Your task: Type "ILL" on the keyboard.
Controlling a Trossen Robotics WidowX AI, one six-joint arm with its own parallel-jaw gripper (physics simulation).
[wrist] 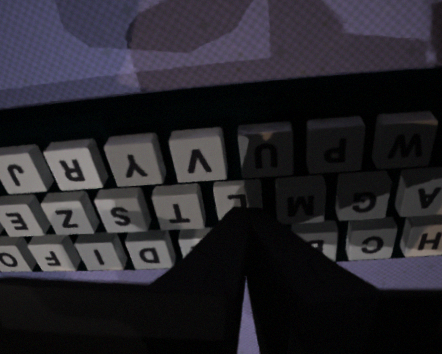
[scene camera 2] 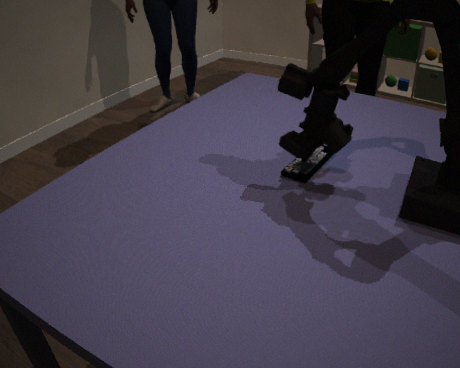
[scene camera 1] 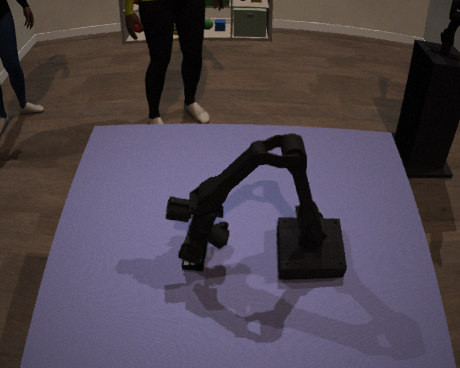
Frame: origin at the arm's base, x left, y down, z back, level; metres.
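Seen in the pictures: gripper, between the fingertips: point(wrist: 244, 221) point(scene camera 2: 303, 160) point(scene camera 1: 193, 248); arm's base, origin of its link: point(scene camera 2: 452, 186) point(scene camera 1: 311, 243).
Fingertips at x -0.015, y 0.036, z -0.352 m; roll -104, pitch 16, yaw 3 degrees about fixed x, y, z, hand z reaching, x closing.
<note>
Offsets run from my fingertips to a thing's top centre. Level surfaces: height alone.
A small black keyboard @(dx -0.023, dy -0.002, dz +0.009 m) point(scene camera 1: 193, 266) point(scene camera 2: 295, 173) point(wrist: 150, 112) with pale letter keys lies under the gripper. In the wrist view its letters are upside down. My gripper point(wrist: 244, 221) is shut and empty, pointing down with its fingertips over the L key @(dx -0.001, dy +0.001, dz +0.006 m) point(wrist: 229, 194); whether they touch it I cannot tell. The L key's upper left shows, and the fingers hide the rest. The T key @(dx -0.018, dy -0.002, dz +0.008 m) point(wrist: 178, 207) and the M key @(dx +0.017, dy -0.002, dz +0.004 m) point(wrist: 300, 202) flank it. The I key @(dx -0.051, dy -0.002, dz -0.006 m) point(wrist: 99, 254) is in the row nearest the fingers' base, to the left. In both scene views the fingertips are hidden behind the arm.
The arm's black base point(scene camera 1: 310, 255) point(scene camera 2: 427, 202) stands on the purple table @(dy +0.016 m) point(scene camera 1: 125, 150) point(scene camera 2: 150, 250), right of the keyboard. The arm's shadows fall across the table. Beyond the table are two standing people, a white shelf unit and a black pedestal point(scene camera 1: 430, 110).
</note>
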